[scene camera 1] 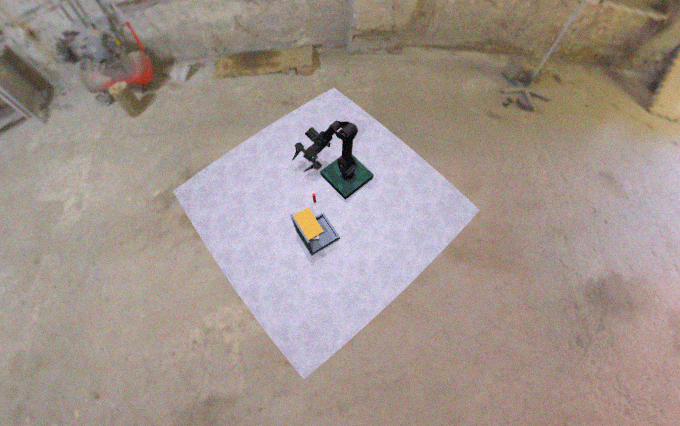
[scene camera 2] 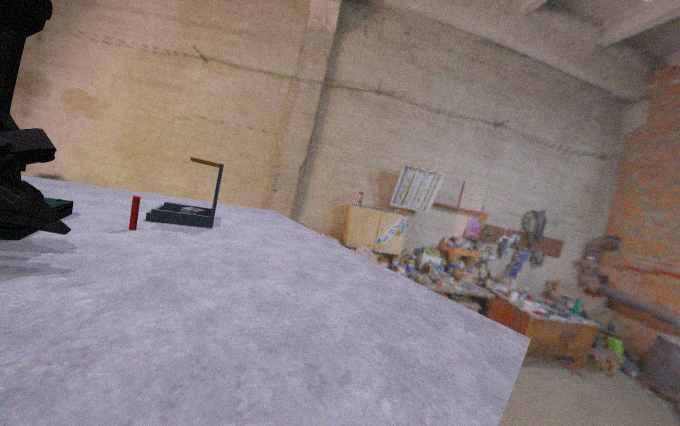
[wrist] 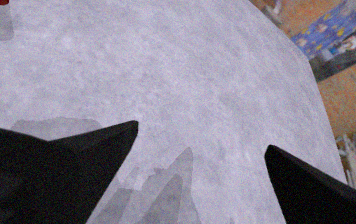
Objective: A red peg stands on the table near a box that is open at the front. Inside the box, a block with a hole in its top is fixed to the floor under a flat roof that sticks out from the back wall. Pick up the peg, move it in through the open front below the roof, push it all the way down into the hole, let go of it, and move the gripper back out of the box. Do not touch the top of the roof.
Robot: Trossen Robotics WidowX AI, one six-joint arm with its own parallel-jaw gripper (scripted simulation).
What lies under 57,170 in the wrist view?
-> My gripper.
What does my gripper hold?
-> Nothing.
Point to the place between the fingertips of my gripper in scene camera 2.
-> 63,226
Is my gripper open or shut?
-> Open.
